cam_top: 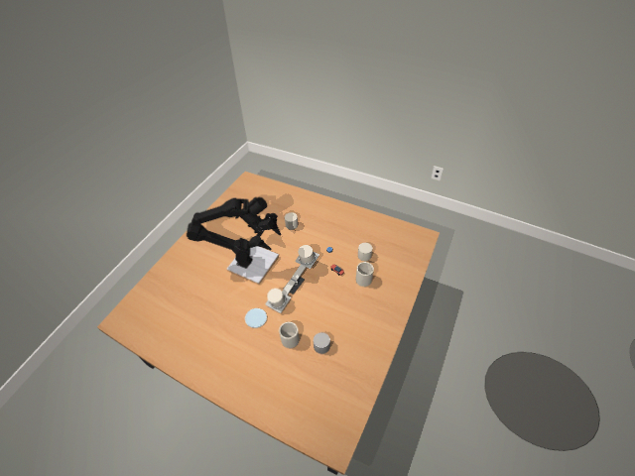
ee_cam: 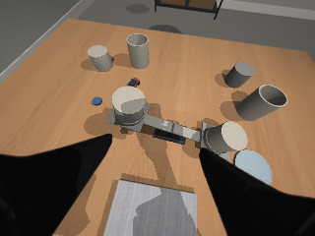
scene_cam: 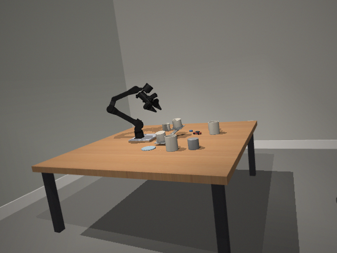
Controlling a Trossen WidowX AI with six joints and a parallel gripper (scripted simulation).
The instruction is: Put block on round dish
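My gripper tip is 8 cm short of the grey block, 17 cm to the left of it and 18 cm above it. Also, from my gripper tip: balance (10 cm ahead, 4 cm to the right, 20 cm below); small blue piece (17 cm ahead, 22 cm to the left, 22 cm below); red toy car (26 cm ahead, 12 cm to the left, 21 cm below).
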